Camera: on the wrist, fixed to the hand. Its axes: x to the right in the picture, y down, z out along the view.
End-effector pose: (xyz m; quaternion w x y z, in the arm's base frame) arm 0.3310 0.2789 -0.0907 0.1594 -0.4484 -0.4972 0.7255
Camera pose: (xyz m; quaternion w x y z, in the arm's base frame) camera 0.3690 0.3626 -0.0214 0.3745 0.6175 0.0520 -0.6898
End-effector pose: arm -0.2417 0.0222 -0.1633 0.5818 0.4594 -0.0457 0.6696
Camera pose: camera -0.2083 0.0951 -0.2459 0.0334 -0.3711 0.3460 -0.8610
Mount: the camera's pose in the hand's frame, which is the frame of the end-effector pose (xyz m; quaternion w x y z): 0.0018 -0.0898 -0.0720 0.7434 0.0389 -0.0558 0.6653
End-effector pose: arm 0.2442 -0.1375 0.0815 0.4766 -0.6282 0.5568 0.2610
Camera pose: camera 0.3152 -0.2090 0.1371 0.2362 -0.0635 0.8155 0.5245
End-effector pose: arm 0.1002 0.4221 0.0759 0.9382 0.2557 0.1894 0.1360
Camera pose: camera 0.0854 0.3788 -0.0297 0.6076 0.3602 -0.0764 0.7037
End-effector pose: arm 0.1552 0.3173 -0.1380 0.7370 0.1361 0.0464 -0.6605
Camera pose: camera 0.0749 0.3263 -0.2200 0.9846 0.1239 -0.1229 -0.0101
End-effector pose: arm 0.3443 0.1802 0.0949 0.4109 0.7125 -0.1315 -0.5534
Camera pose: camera 0.3855 0.2671 0.0316 0.6386 0.4273 -0.6163 -0.1727
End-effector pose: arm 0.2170 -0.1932 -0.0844 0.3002 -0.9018 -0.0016 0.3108
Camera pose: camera 0.2754 -0.1582 0.0084 0.0514 -0.6425 0.5942 0.4812
